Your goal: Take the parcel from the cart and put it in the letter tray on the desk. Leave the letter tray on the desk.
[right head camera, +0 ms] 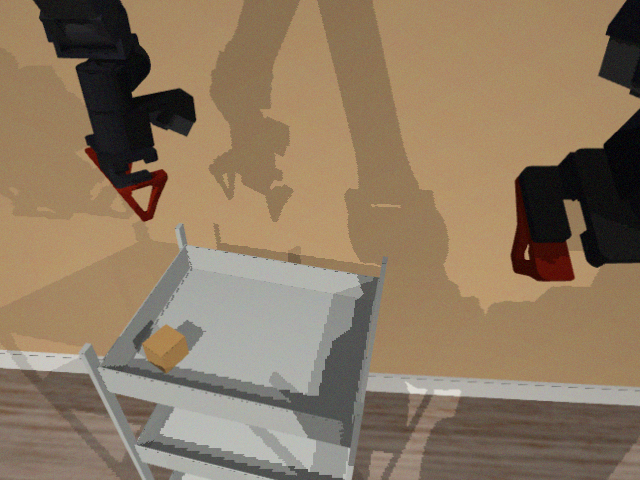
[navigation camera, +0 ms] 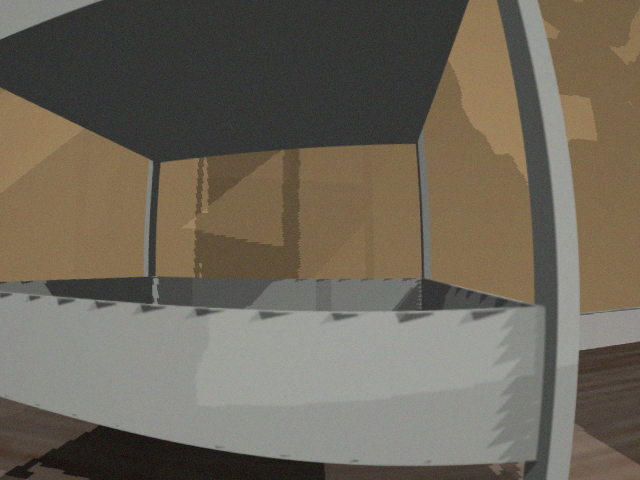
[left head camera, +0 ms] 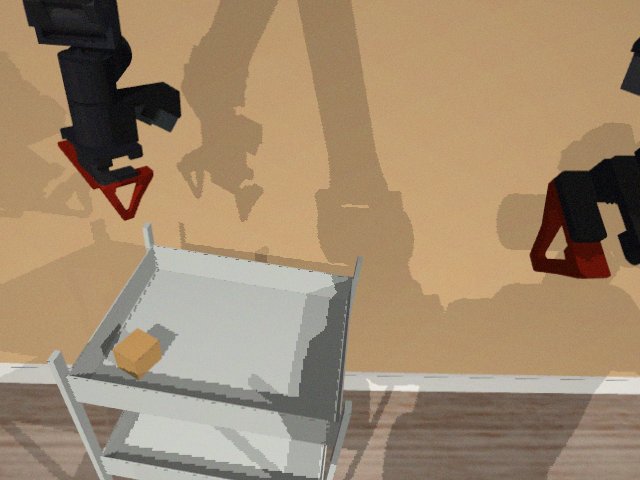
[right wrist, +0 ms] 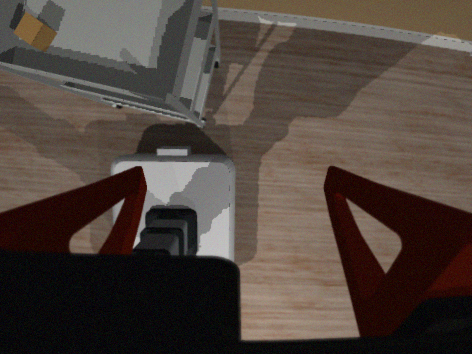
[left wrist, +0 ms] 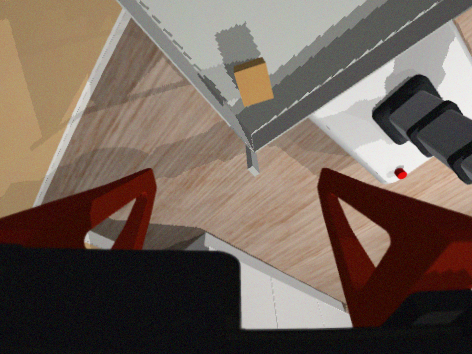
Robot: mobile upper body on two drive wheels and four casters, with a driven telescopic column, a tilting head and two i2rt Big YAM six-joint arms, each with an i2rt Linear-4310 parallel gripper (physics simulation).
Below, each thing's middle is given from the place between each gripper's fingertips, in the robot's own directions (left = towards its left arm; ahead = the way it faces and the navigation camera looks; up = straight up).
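Scene:
Parcel (left head camera: pixel 139 352): 4 cm behind my left hand and 29 cm below it. By its middle, the parcel is nearer to my left hand than to my right hand.
Relative to the parcel, my right hand is 28 cm short of it, 46 cm to the right of it and 47 cm above it.

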